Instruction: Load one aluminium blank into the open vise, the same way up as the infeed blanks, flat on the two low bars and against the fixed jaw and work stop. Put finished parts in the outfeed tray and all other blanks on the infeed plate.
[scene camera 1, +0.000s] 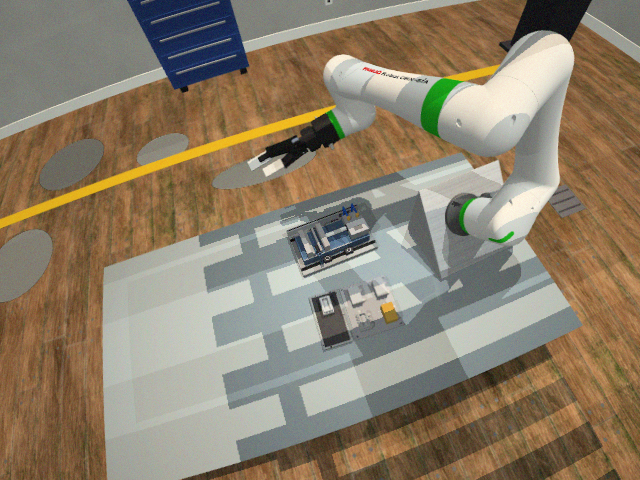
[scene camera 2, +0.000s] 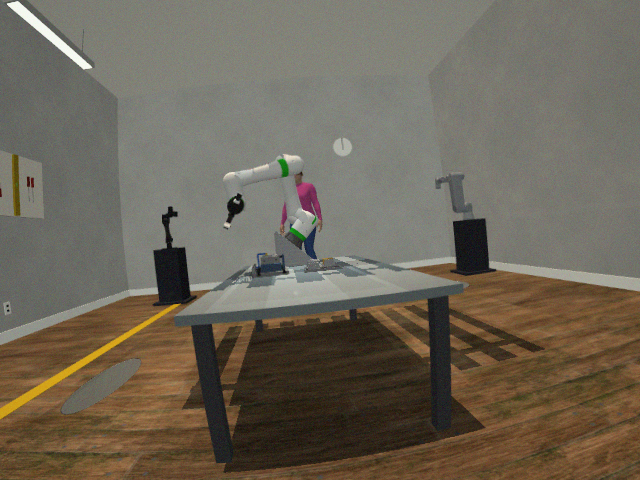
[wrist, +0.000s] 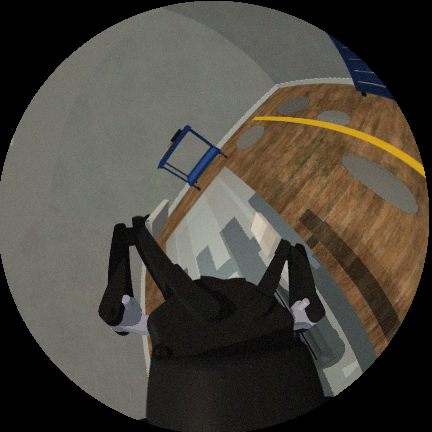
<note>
My gripper (scene camera 1: 257, 170) is open, with nothing in its grasp. I also see a dark outfeed tray (scene camera 1: 334, 332).
My gripper shows as well in the wrist view (wrist: 211, 215).
</note>
